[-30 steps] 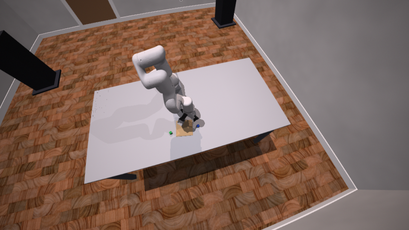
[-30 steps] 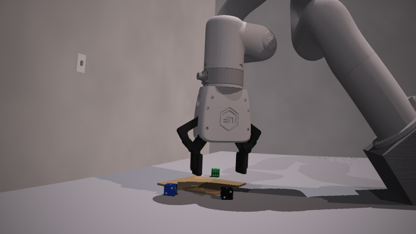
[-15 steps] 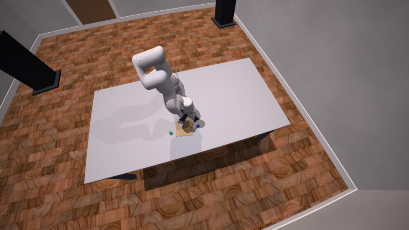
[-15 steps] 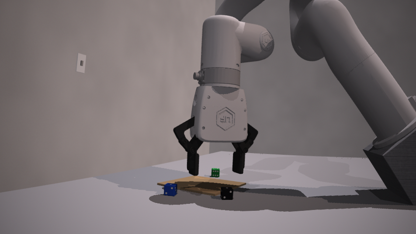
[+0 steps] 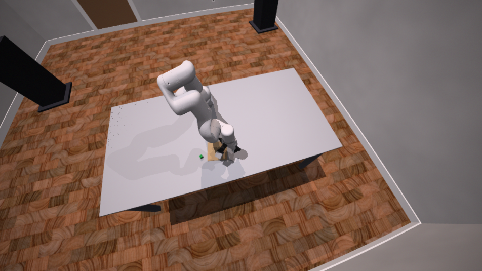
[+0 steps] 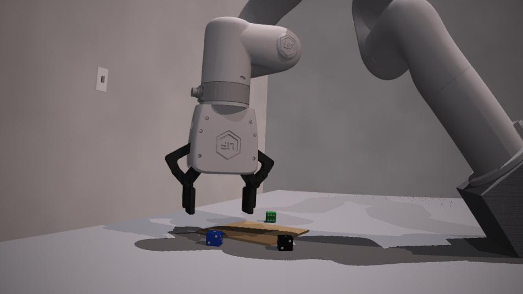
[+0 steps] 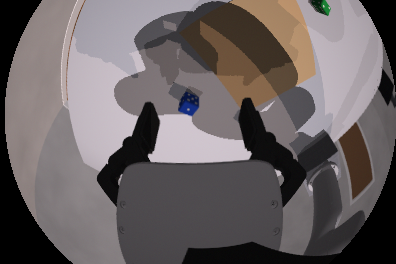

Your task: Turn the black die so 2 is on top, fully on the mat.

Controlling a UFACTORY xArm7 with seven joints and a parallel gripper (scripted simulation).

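My hand is 40 mm above the blue die and 20 mm to the right of it. Round my hand: black die 100 mm behind, 40 mm below, 10 mm to the left; green die 210 mm to the right, 40 mm below, 30 mm behind; tan mat 90 mm to the right, 50 mm below, 30 mm behind.
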